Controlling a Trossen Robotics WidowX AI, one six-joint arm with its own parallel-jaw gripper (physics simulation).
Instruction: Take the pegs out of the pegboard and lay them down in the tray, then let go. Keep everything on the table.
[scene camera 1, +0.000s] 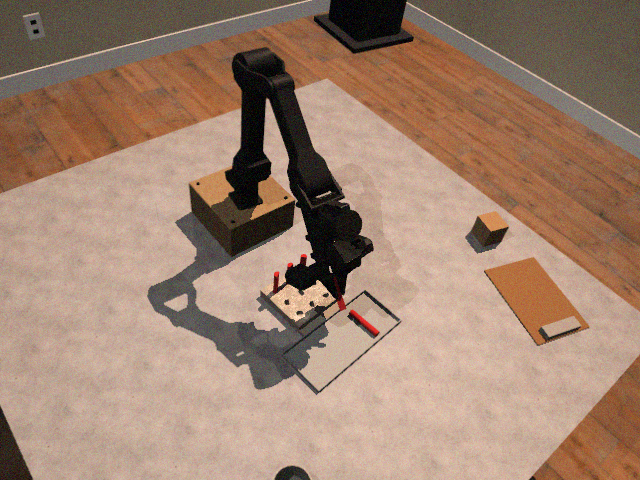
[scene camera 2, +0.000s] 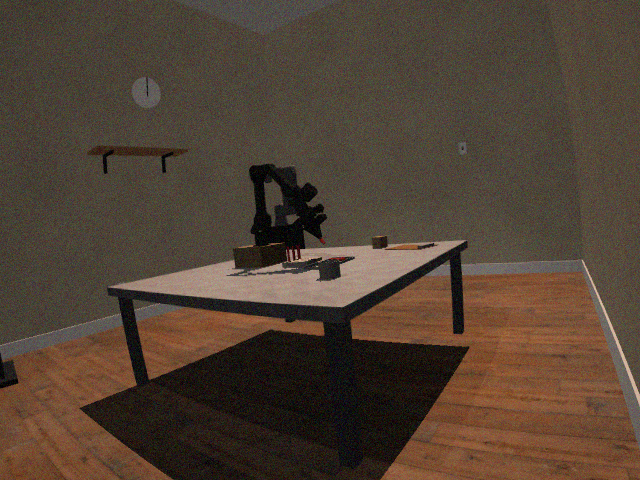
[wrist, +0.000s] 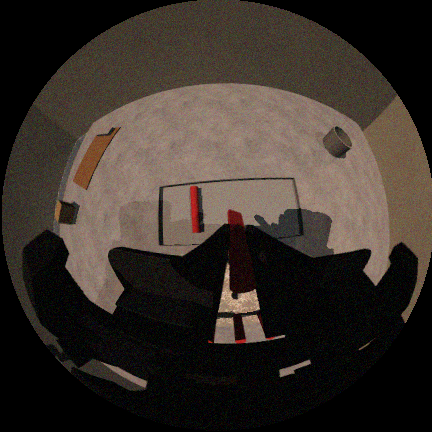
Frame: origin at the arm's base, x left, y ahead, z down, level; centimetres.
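Where they show: gripper, fingertip midpoint: (scene camera 1: 339, 296) (scene camera 2: 320, 237) (wrist: 236, 229); arm's base at its link origin: (scene camera 1: 245, 198) (scene camera 2: 261, 245).
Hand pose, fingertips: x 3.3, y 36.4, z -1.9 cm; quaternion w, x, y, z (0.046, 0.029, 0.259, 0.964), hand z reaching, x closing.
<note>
Each offset is from my fingertips to the top centre of the thing. "*": to the spot under its first point.
My gripper (scene camera 1: 337, 288) (scene camera 2: 320, 237) (wrist: 236, 229) is shut on a red peg @(dx +0.0, dy -0.9, dz -3.9 cm) (scene camera 1: 340, 301) (scene camera 2: 323, 241) (wrist: 242, 267), which slants down from the fingertips, above the space between pegboard and tray. The pale pegboard @(dx -2.3, dy -9.2, dz +9.3 cm) (scene camera 1: 305, 297) (wrist: 247, 302) has several open holes; the arm hides part of it. Three red pegs stand upright along its far side: the left peg @(dx -7.4, dy -13.3, dz +3.1 cm) (scene camera 1: 276, 282), the middle peg @(dx -3.4, dy -14.2, dz +3.1 cm) (scene camera 1: 290, 266) and the right peg @(dx +0.7, dy -15.1, dz +3.1 cm) (scene camera 1: 303, 259). Another red peg @(dx +6.5, dy +2.8, dz +9.9 cm) (scene camera 1: 364, 322) (wrist: 195, 210) lies in the shallow tray @(dx +0.5, dy +3.6, dz +10.6 cm) (scene camera 1: 330, 356) (wrist: 265, 197), near one end.
The arm stands on a wooden box (scene camera 1: 263, 227) behind the pegboard. A wooden block @(dx +52.8, dy -4.5, dz +5.6 cm) (scene camera 1: 488, 228) (scene camera 2: 379, 241) (wrist: 66, 212) and an orange-brown board @(dx +49.3, dy +17.0, dz +10.1 cm) (scene camera 1: 532, 294) (wrist: 92, 162) with a grey bar @(* dx +46.9, dy +26.5, dz +10.1 cm) (scene camera 1: 560, 327) lie to one side. A grey cup @(dx -25.8, dy +26.1, dz +6.1 cm) (scene camera 2: 329, 269) (wrist: 336, 142) stands beyond the tray.
</note>
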